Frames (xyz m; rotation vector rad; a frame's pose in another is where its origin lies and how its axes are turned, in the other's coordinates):
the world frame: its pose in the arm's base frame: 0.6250 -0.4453 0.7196 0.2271 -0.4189 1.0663
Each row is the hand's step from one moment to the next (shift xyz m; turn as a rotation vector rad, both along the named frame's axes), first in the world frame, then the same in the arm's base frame.
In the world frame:
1: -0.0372 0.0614 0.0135 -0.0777 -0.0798 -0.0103
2: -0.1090 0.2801 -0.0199 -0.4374 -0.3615 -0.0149
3: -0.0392 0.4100 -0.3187 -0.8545 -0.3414 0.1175
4: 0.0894 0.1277 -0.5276 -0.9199 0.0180 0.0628
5: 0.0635 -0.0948 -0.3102 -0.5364 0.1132 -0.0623
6: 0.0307 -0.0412 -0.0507 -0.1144 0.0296 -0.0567
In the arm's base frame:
1: -0.0726 -0.0059 -0.0054 0.0404 -0.0956 -0.0417
2: -0.2880 0.0523 -0.0713 0.1407 -0.5132 -0.1976
3: -0.3072 0.2820 -0.3119 -0.0795 -0.8864 -0.2617
4: 0.0416 0.3308 -0.4376 -0.4116 -0.7489 -0.3467
5: 0.1789 0.1233 -0.2491 -0.3087 -0.3510 -0.2932
6: 0.0603 0.0243 -0.0313 -0.0610 -0.0559 -0.1017

